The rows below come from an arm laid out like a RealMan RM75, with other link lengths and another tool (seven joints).
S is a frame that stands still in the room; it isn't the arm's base.
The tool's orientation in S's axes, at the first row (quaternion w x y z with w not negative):
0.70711, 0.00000, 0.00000, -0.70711
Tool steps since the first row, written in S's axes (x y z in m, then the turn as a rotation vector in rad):
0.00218, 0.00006, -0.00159, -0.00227, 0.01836, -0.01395
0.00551, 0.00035, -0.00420, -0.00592, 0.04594, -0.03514
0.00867, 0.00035, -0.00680, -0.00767, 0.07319, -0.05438
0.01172, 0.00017, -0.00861, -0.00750, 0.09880, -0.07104
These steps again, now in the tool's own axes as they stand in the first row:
-0.00006, 0.00218, -0.00159, -0.01836, -0.00227, -0.01395
-0.00035, 0.00551, -0.00420, -0.04594, -0.00592, -0.03514
-0.00035, 0.00867, -0.00680, -0.07319, -0.00767, -0.05438
-0.00017, 0.01172, -0.00861, -0.09880, -0.00750, -0.07104

